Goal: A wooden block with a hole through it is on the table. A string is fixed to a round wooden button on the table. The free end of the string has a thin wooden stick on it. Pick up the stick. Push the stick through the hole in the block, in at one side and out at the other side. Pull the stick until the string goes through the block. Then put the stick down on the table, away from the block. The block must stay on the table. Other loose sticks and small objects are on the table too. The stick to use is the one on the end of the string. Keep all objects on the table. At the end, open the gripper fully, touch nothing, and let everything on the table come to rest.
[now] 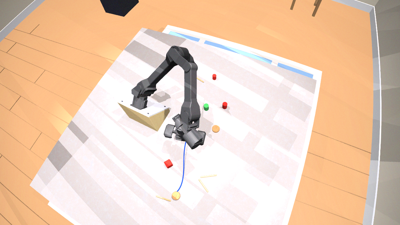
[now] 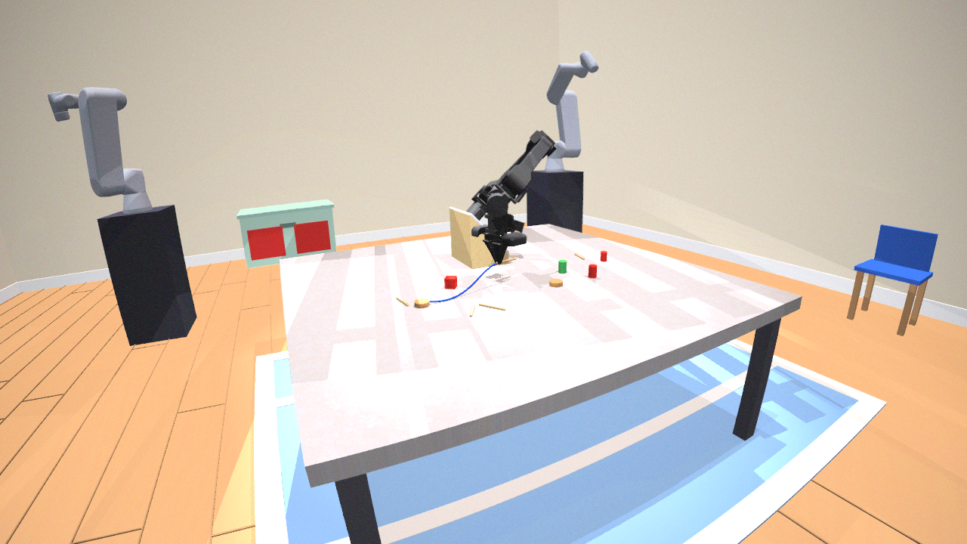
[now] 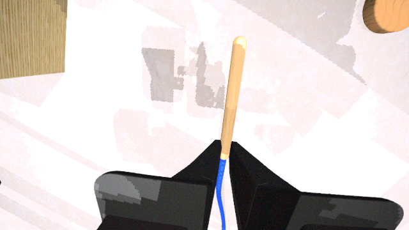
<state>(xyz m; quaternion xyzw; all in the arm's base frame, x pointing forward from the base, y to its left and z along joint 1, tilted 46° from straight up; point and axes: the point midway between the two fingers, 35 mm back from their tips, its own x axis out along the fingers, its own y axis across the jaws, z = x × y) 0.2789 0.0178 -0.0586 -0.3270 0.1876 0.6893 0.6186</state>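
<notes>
Right now the thin wooden stick is 20 mm to the left of my gripper tip. Also, from my gripper tip: red cube 30 mm behind, 140 mm to the right, 50 mm below; then green cylinder 230 mm to the left, 40 mm below; then round wooden button 70 mm ahead, 260 mm to the right, 50 mm below.
</notes>
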